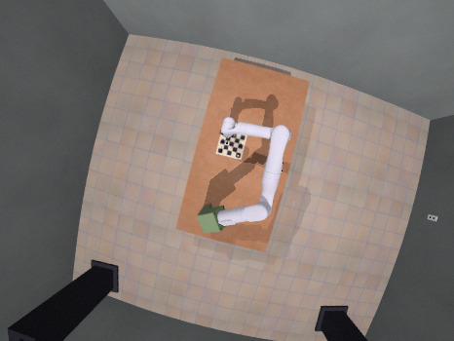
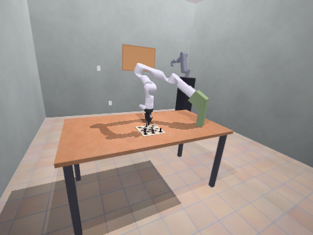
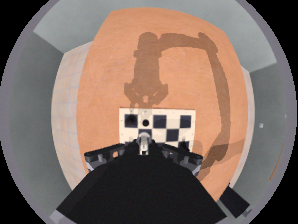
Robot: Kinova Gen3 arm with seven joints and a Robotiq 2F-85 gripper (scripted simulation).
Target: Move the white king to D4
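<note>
Right now my hand is 50 mm past the chessboard, 30 mm to the left of it and 90 mm above it. The rest, counted from my hand: white king (10 mm below); then white piece (140 mm behind, 100 mm to the right, 70 mm below).
</note>
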